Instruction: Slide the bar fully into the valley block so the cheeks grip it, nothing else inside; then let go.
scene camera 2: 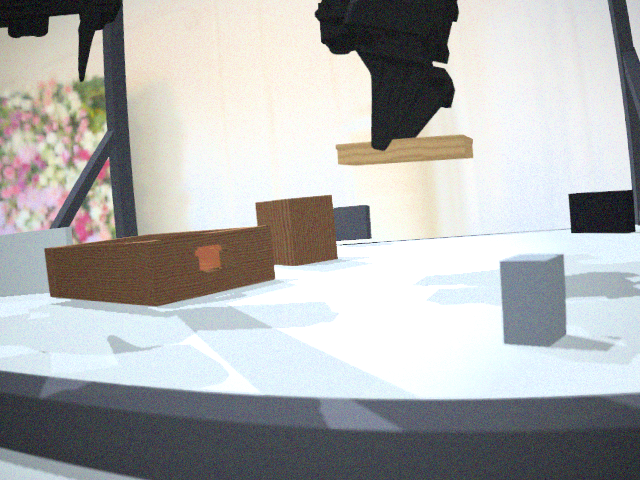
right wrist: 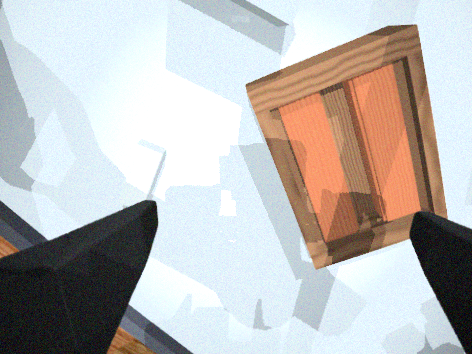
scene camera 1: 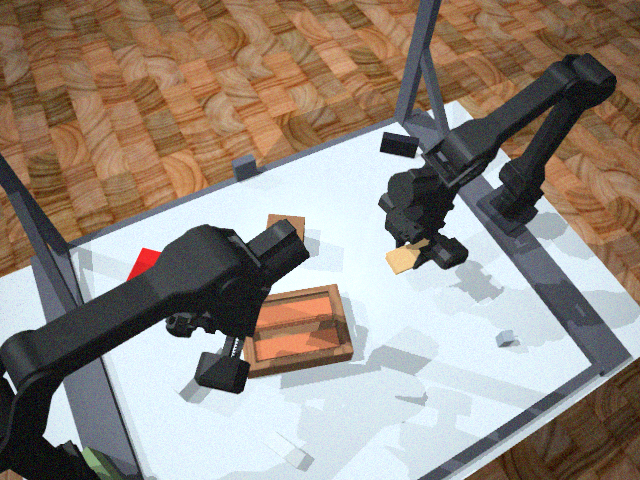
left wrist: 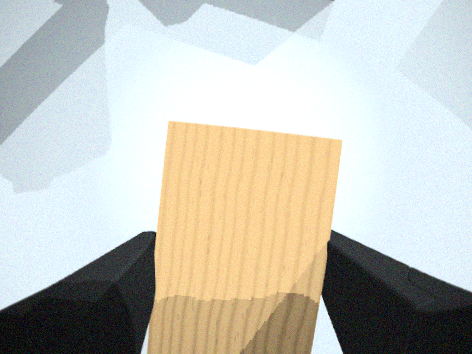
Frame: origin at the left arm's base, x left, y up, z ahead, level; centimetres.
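Seen in the pictures: left gripper, between the fingertips: [scene camera 2: 384, 156] [scene camera 1: 405, 260] [left wrist: 236, 245]; right gripper, between the fingertips: [scene camera 2: 39, 86] [right wrist: 283, 218] [scene camera 1: 246, 337]; left arm's base, origin of its link: [scene camera 1: 508, 205].
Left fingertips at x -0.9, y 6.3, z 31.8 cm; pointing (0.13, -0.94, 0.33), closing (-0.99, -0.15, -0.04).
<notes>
Pixels of each thing's top centre, then the offset from my left fingertips to it.
- light wooden bar, centre of its top: [left wrist: 230, 319] [scene camera 2: 404, 138] [scene camera 1: 414, 252] dx +0.1, dy +1.2, dz -1.8 cm
- valley block, centre of its top: [right wrist: 359, 166] [scene camera 2: 149, 237] [scene camera 1: 293, 325] dx -2.9, dy -4.9, dz +23.8 cm
- brown block, centre of its top: [scene camera 2: 292, 198] [scene camera 1: 285, 227] dx -20.2, dy -2.5, dz +14.0 cm
- small grey block, centre of its top: [scene camera 2: 532, 257] [scene camera 1: 508, 335] dx +22.1, dy -6.3, dz -9.0 cm
- black block, centre of its top: [scene camera 2: 599, 191] [scene camera 1: 400, 137] dx -27.1, dy -4.9, dz -23.3 cm
- red piece, centre of its top: [scene camera 1: 165, 274] dx -26.8, dy -7.0, dz +38.2 cm
- pale block, centre of its top: [right wrist: 139, 179] [scene camera 1: 284, 448] dx +13.7, dy -8.5, dz +37.0 cm
The light wooden bar [scene camera 1: 402, 259] [scene camera 2: 434, 148] [left wrist: 250, 190] is held level, well above the table. My left gripper [scene camera 1: 419, 253] [scene camera 2: 382, 146] [left wrist: 236, 245] is shut on it across its width; one end sticks out past the fingertips. The valley block [scene camera 1: 341, 325] [scene camera 2: 103, 273] [right wrist: 325, 75], a brown wooden frame with two orange faces and a groove between them, sits on the table, apart from the bar. No object shows in its groove. My right gripper [right wrist: 283, 218] is open and empty above and beside the block; its arm hides part of the block in scene camera 1.
A brown block [scene camera 1: 293, 223] [scene camera 2: 310, 229] stands behind the valley block. A small grey block [scene camera 1: 504, 338] [scene camera 2: 535, 299], a black block [scene camera 1: 399, 145] [scene camera 2: 601, 211], a red piece [scene camera 1: 142, 262] and a pale block [scene camera 1: 297, 457] are on the table. Frame posts [scene camera 1: 413, 67] rise at its edges.
</notes>
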